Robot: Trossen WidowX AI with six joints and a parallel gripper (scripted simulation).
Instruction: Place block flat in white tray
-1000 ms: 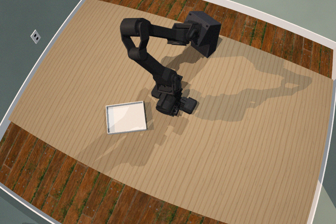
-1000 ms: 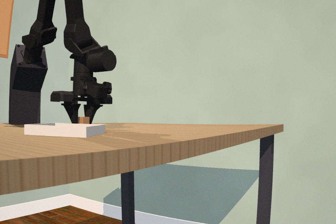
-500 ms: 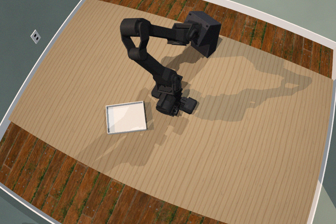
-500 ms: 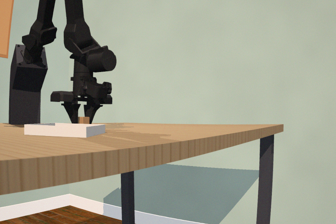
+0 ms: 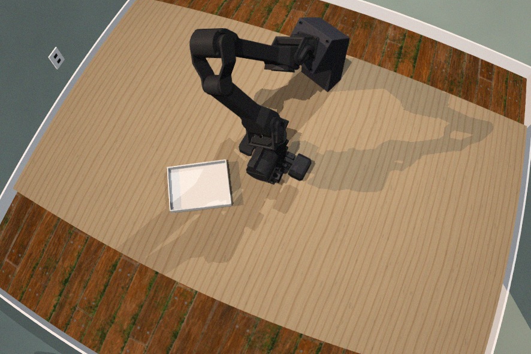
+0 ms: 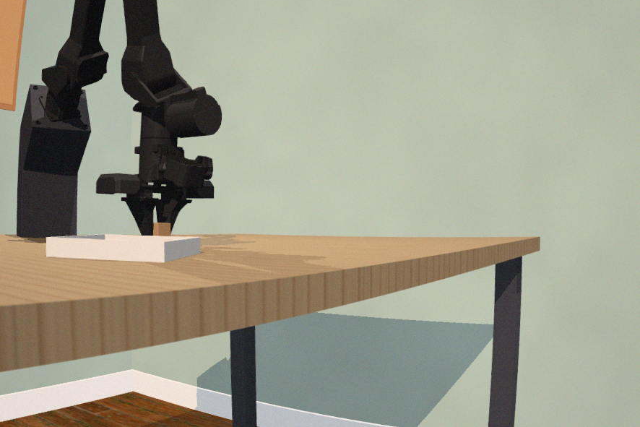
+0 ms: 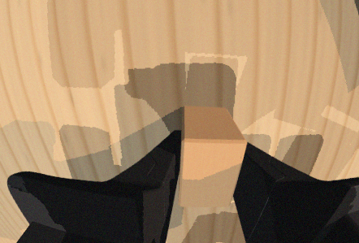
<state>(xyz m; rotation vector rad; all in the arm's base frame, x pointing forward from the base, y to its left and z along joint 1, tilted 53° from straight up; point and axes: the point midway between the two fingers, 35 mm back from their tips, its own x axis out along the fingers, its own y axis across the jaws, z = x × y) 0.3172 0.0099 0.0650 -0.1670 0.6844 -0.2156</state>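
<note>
Right now my hand is 120 mm short of the white tray, 190 mm to the left of it and 30 mm above it. From my hand the other things lie so: wooden block (20 mm below).
</note>
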